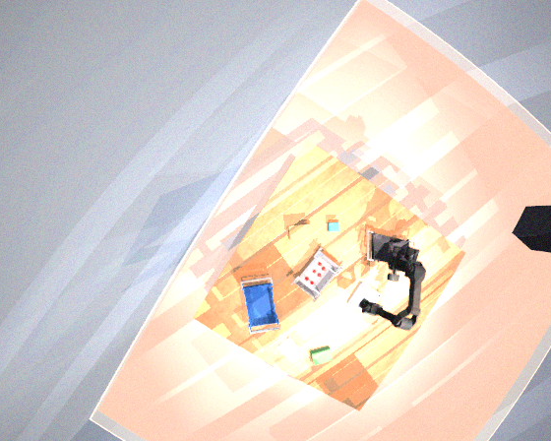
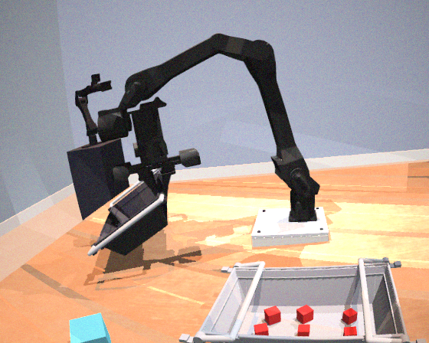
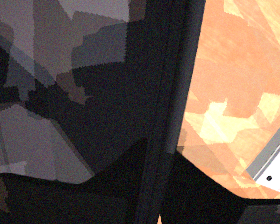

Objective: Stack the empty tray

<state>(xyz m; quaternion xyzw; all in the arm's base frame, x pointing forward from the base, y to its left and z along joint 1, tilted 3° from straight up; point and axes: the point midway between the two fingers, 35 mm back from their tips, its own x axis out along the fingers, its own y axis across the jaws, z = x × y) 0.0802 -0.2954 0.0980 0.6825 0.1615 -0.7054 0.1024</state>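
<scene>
My gripper tip is 3 cm short of the dark tray and 7 cm to the left of it. Round my gripper tip: cyan cube (37 cm ahead, 1 cm to the left, 8 cm below); then tan block (52 cm ahead, 14 cm to the left, 7 cm below); then green block (4 cm behind, 71 cm to the left, 8 cm below).
</scene>
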